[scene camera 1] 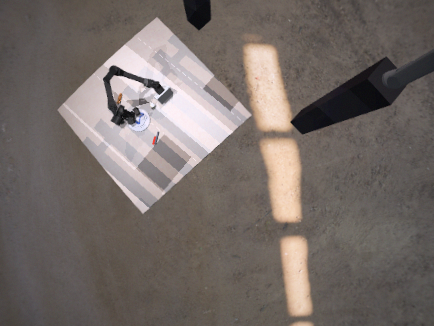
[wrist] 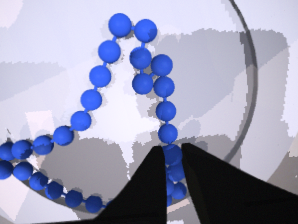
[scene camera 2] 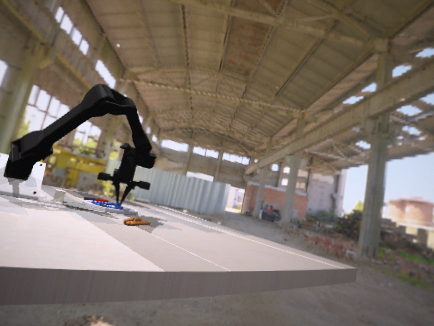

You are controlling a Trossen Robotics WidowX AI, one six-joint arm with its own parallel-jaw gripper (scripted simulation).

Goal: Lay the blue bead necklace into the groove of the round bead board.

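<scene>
Scene camera 2 gives you my gripper (scene camera 2: 118,204). The wrist view has my gripper (wrist: 171,153) in it too, and there's a round bead board (wrist: 100,161) there as well.
</scene>
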